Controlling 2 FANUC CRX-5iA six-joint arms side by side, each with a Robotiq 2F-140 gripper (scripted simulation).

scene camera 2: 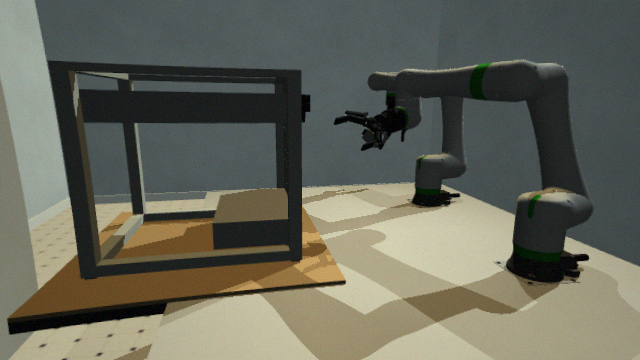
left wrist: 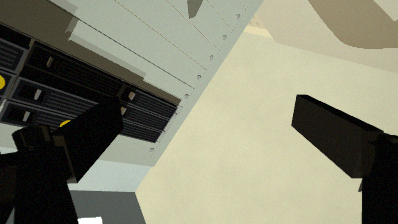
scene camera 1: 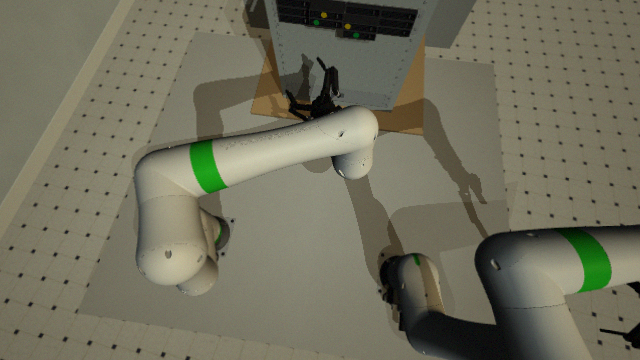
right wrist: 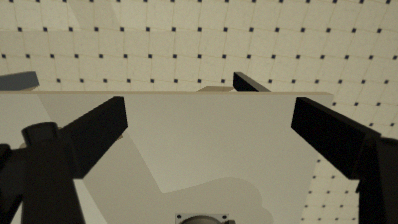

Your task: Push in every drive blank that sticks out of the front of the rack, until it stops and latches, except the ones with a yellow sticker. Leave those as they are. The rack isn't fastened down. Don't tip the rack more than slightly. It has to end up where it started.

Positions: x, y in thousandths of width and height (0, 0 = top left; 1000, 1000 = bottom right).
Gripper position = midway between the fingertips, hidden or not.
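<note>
My left gripper (scene camera 1: 474, 212) is in sight, and I find it again at (scene camera 2: 545, 374) and at (left wrist: 524, 498). There is my right gripper (right wrist: 526, 502) too. As for the grey rack (scene camera 2: 399, 604), I can see it at (scene camera 1: 579, 204) and at (left wrist: 471, 225) as well, while in the right wrist view it is out of frame.
</note>
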